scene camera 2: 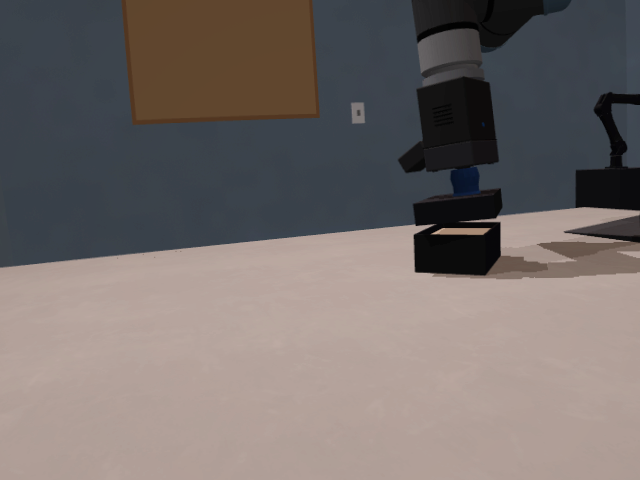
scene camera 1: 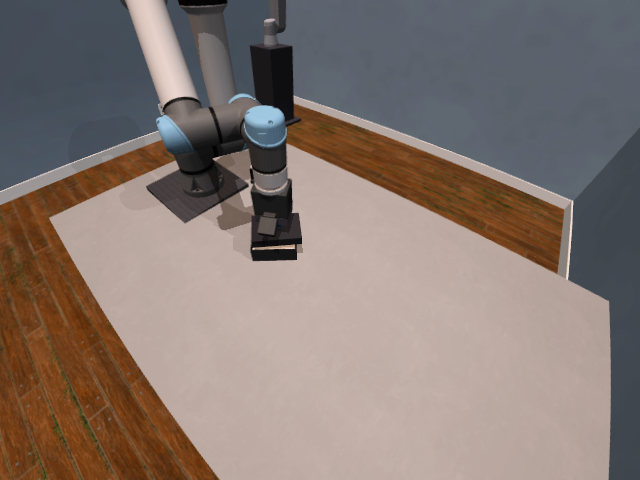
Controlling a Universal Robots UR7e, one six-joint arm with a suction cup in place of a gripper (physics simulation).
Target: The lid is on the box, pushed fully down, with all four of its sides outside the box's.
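Seen in the pictures: arm's base at its link origin: (scene camera 1: 203,183).
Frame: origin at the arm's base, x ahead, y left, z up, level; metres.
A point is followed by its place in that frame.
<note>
The black box (scene camera 1: 274,254) @[z 0.010, x 0.449, y -0.061 m] (scene camera 2: 450,254) @[z 0.006, x 0.462, y 0.014 m] stands open-topped on the pale table top, with light tan inside. The black lid (scene camera 1: 276,236) @[z 0.070, x 0.448, y -0.046 m] (scene camera 2: 456,207) @[z 0.063, x 0.463, y 0.030 m] hangs a little above the box, slightly tilted, with a narrow gap between them in the scene camera 2 view. In the scene camera 1 view the lid covers most of the box's opening and reaches a little past its right side. My gripper's blue suction cup (scene camera 2: 466,192) is shut on the lid's top. In the scene camera 1 view the cup is mostly hidden behind the gripper body and its side bracket.
The arm's dark base plate (scene camera 1: 185,209) @[z -0.011, x 0.069, y -0.118 m] lies behind and left of the box. A black pedestal (scene camera 1: 273,77) (scene camera 2: 604,188) with another arm stands farther back. The pale table top (scene camera 1: 361,335) @[z -0.018, x 0.757, y -0.082 m] (scene camera 2: 258,361) @[z -0.018, x 0.719, y 0.174 m] stretches in front of the box.
</note>
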